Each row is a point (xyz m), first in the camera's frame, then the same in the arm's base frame.
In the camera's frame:
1: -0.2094 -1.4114 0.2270
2: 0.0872 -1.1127 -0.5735
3: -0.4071 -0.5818 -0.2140
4: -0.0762 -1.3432 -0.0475
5: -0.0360 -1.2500 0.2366
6: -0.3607 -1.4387 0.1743
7: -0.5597 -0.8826 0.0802
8: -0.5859 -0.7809 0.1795
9: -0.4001 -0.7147 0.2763
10: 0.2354 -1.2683 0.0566
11: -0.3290 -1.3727 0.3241
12: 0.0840 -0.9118 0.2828
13: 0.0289 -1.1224 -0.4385
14: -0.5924 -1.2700 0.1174
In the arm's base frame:
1: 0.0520 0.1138 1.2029
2: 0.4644 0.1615 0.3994
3: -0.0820 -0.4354 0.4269
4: 0.2105 0.1716 0.9397
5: -0.0741 0.2155 1.0298
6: 0.1279 -0.0229 1.2473
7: -0.1123 -0.4231 0.8732
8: -0.2490 -0.4700 0.8711
9: -0.3873 -0.3095 0.8129
10: 0.0463 0.4457 0.8326
11: -0.0336 0.0037 1.2790
12: -0.3300 0.2087 0.7741
13: 0.3711 0.1309 0.5093
14: 0.0976 -0.3059 1.1811

